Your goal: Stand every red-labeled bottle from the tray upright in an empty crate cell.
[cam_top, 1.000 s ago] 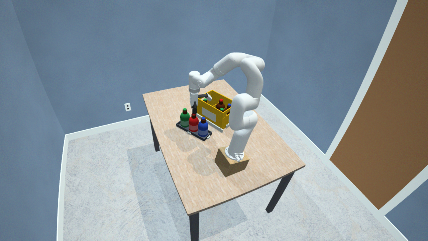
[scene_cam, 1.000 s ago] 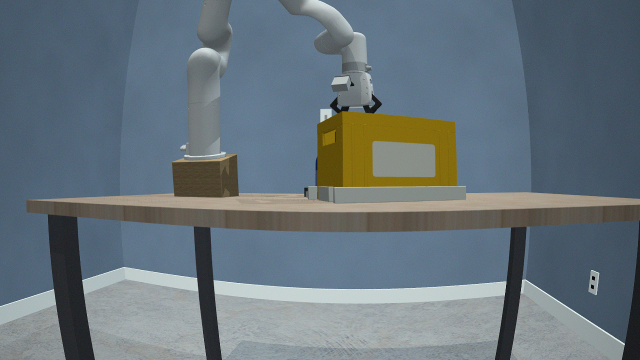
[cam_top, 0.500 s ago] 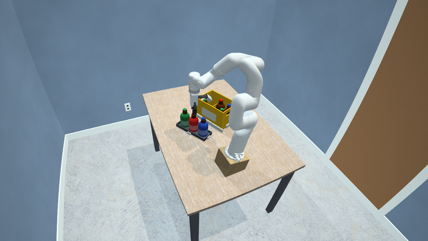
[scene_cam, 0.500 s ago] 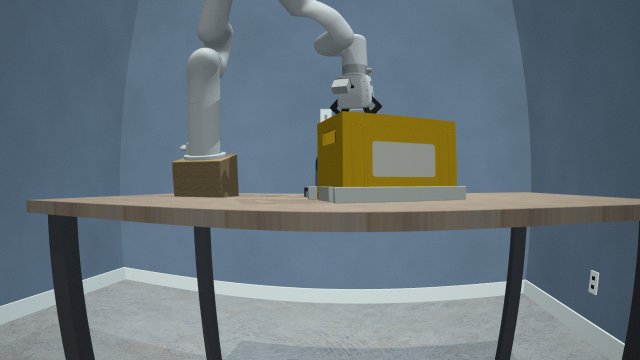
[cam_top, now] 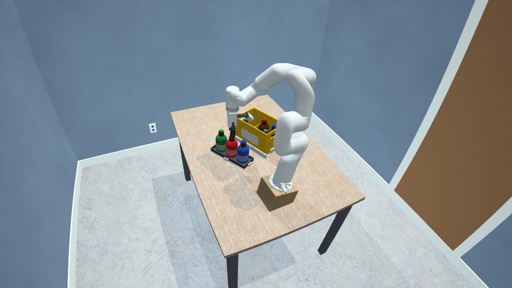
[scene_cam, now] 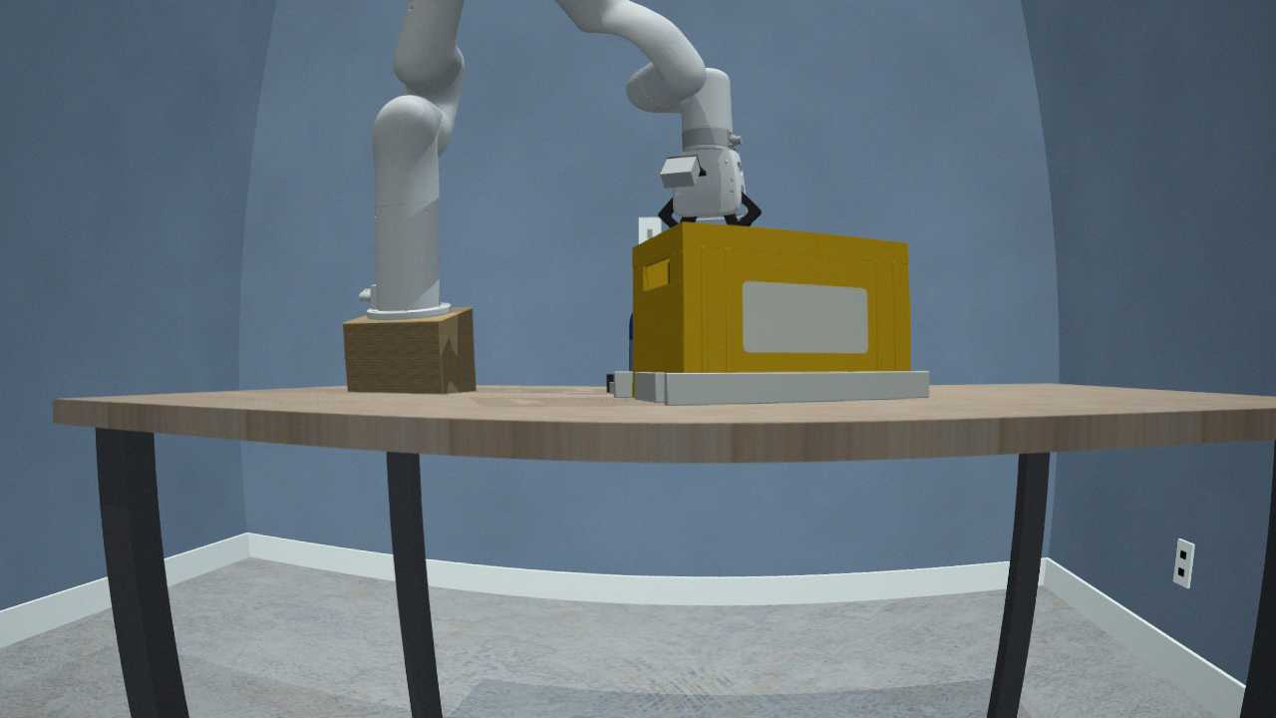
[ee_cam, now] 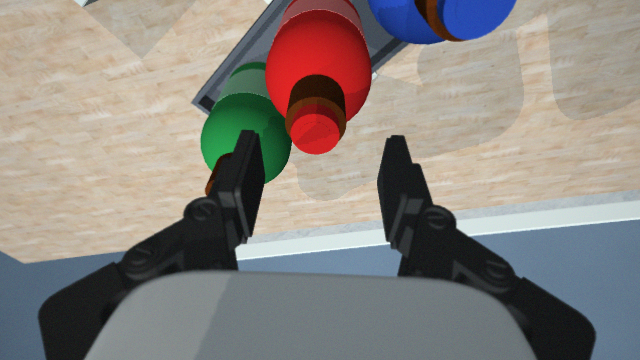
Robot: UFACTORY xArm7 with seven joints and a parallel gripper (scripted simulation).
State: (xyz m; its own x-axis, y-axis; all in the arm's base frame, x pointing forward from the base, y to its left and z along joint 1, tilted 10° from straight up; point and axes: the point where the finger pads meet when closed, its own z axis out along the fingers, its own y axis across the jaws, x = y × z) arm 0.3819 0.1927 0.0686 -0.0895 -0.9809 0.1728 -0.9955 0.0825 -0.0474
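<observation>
Now: hand 110 mm above the red-labeled bottle. Also, from my hand: blue bottle 110 mm below, 60 mm to the right, 60 mm behind; green-labeled bottle 110 mm below, 70 mm ahead, 60 mm to the left; dark tray 180 mm below.
</observation>
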